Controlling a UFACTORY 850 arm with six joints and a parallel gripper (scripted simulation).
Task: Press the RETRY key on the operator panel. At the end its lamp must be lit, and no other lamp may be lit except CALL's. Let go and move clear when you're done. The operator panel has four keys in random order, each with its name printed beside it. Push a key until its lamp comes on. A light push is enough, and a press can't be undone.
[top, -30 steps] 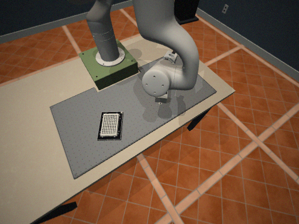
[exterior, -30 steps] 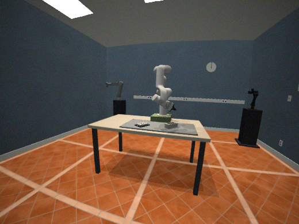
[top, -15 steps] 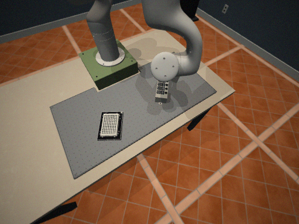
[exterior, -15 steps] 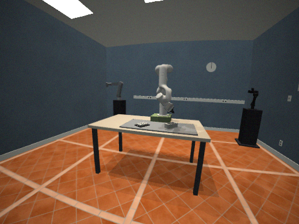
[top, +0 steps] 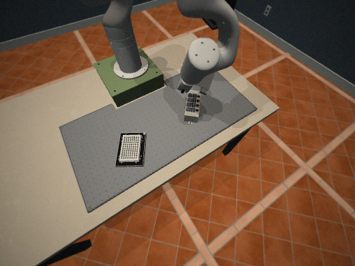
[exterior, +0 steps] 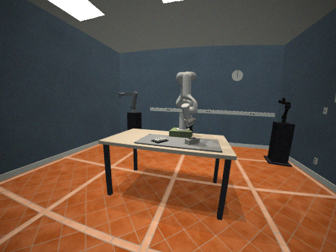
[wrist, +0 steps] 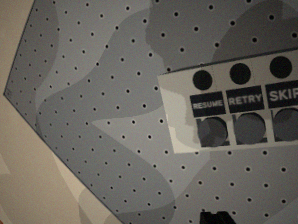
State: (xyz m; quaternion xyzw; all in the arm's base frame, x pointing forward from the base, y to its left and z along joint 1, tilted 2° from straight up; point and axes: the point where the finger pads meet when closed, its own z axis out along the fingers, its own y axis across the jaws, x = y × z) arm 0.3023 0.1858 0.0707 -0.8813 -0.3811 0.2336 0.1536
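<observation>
My gripper is now 110 mm above the operator panel, 30 mm short of it and 20 mm to the right of it. Round my hand: white well plate 320 mm to the right, 140 mm below, 140 mm ahead.
</observation>
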